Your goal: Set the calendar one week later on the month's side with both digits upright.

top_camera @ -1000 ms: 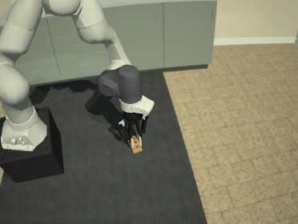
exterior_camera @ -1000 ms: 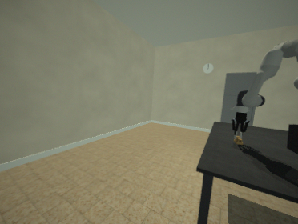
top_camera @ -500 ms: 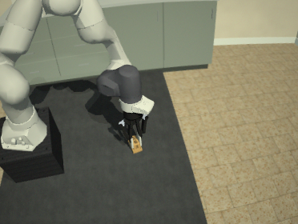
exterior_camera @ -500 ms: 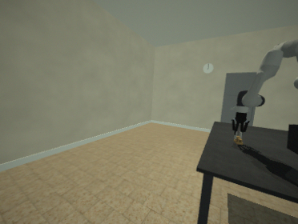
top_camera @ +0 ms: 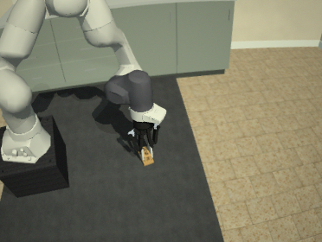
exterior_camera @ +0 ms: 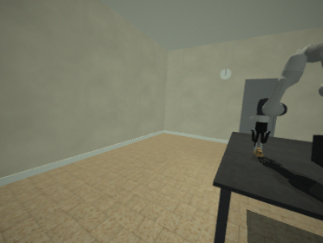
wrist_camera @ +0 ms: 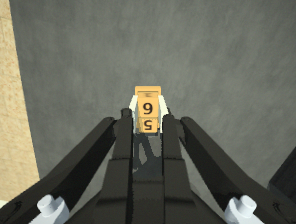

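The orange calendar tray lies 50 mm below my hand and 20 mm to the left of it. The rest, counted from my hand: orange calendar cube (30 mm below).
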